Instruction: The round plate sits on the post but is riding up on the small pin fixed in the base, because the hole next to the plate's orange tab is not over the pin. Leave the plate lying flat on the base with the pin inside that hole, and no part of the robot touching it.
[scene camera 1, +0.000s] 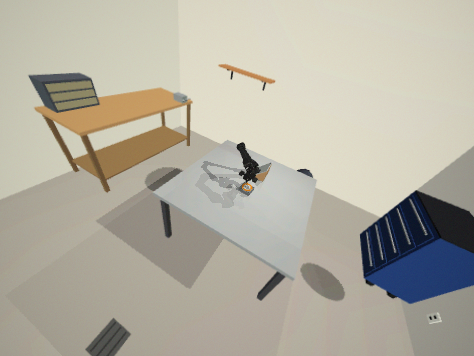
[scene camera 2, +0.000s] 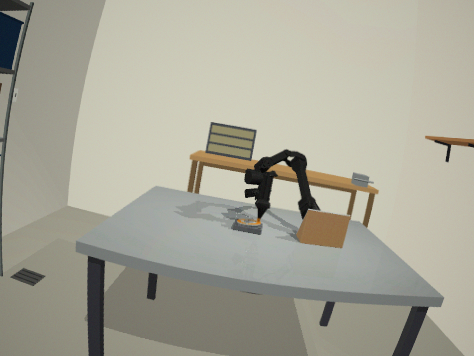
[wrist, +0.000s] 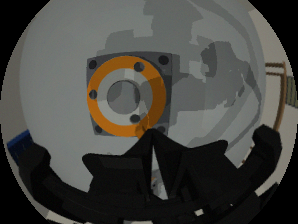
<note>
I see my gripper (wrist: 151, 131) and a grey square base (wrist: 162, 61).
</note>
